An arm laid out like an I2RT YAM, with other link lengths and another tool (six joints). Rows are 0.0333 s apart.
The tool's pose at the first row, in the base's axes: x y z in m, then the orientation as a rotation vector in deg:
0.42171 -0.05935 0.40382 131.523 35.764 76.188
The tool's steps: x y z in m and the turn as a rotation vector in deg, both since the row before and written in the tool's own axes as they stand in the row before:
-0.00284 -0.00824 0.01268 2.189 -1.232 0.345
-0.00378 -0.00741 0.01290 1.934 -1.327 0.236
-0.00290 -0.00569 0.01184 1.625 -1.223 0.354
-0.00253 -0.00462 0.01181 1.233 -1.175 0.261
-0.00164 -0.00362 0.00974 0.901 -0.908 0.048
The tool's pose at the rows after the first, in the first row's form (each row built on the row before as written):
0.43018 -0.05586 0.39146 134.111 36.751 74.765
0.43805 -0.05327 0.37854 136.462 37.624 73.131
0.44534 -0.05126 0.36741 138.573 38.150 71.645
0.45268 -0.04975 0.35687 140.275 38.484 70.169
0.45876 -0.04832 0.34841 141.442 38.875 68.955

